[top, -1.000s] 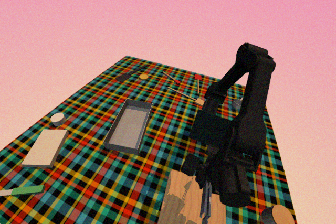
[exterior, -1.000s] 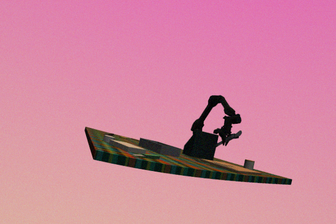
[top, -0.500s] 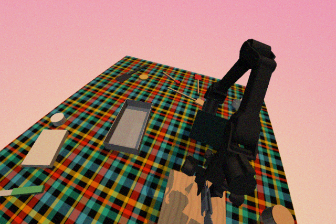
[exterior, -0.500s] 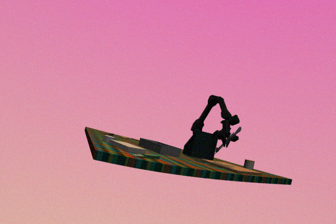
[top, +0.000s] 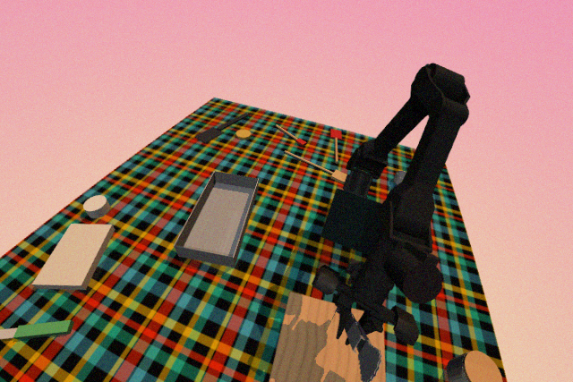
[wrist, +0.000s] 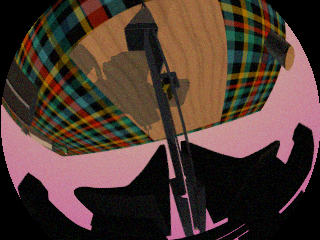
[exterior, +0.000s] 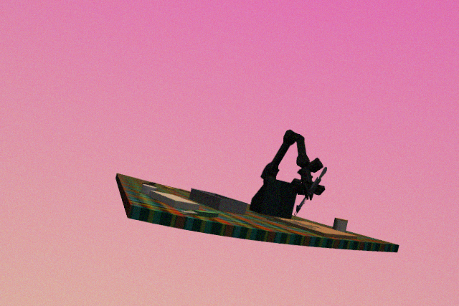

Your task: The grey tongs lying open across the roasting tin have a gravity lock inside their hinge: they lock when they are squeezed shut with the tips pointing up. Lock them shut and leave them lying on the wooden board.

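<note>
My gripper tip is 2 cm past the wooden board, 6 cm to the right of it and 13 cm above it. Round my gripper tip: pale block 68 cm ahead, 8 cm to the left, 13 cm below; then green-handled tool 61 cm ahead, 26 cm to the left, 13 cm below; then grey roasting tin 40 cm ahead, 22 cm to the right, 11 cm below.
</note>
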